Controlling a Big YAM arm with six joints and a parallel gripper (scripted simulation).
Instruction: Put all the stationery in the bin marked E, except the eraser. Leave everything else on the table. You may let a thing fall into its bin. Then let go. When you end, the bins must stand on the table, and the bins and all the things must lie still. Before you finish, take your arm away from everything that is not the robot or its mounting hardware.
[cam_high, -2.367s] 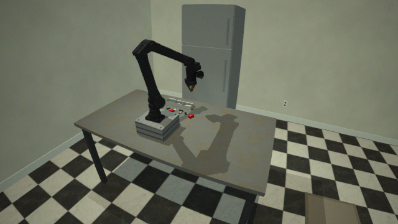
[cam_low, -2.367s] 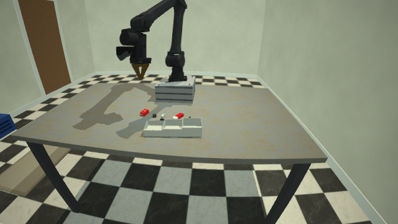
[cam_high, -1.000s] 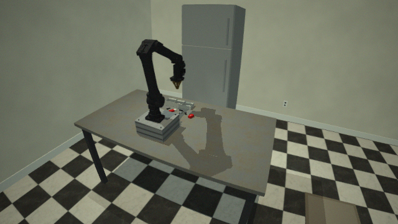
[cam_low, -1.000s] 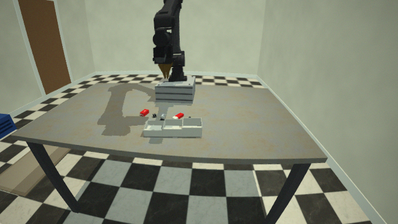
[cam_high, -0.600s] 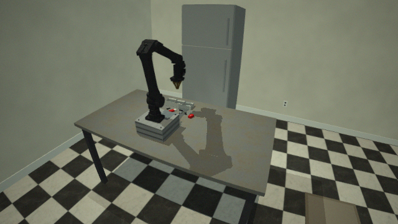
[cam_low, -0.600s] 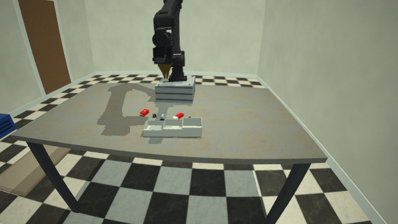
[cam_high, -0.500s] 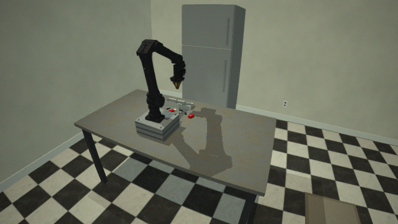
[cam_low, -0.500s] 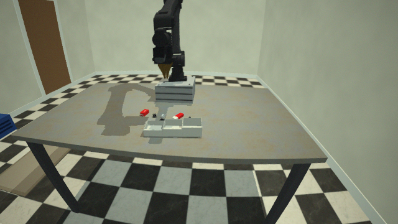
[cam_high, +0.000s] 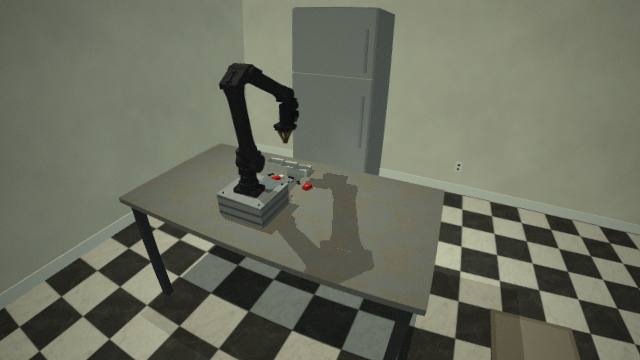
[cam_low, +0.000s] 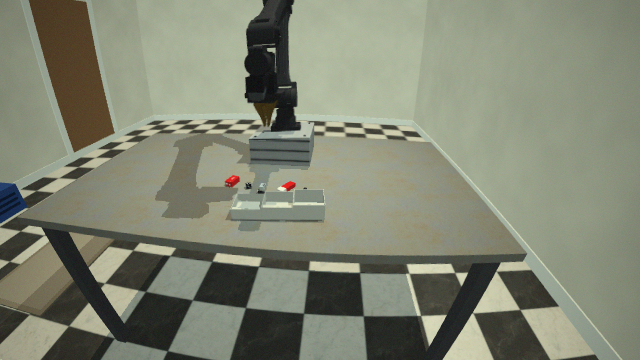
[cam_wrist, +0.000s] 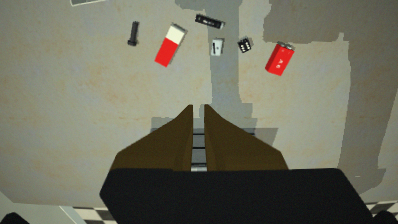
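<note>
The joined bins is 20 cm below my hand, 12 cm ahead of it and 4 cm to the left of it. Also, from my hand: black AAA battery: 21 cm below, 2 cm to the right, 2 cm ahead; then red item: 21 cm below, 5 cm to the left; then grey pencil sharpener: 21 cm below, 3 cm to the right, 2 cm behind.
</note>
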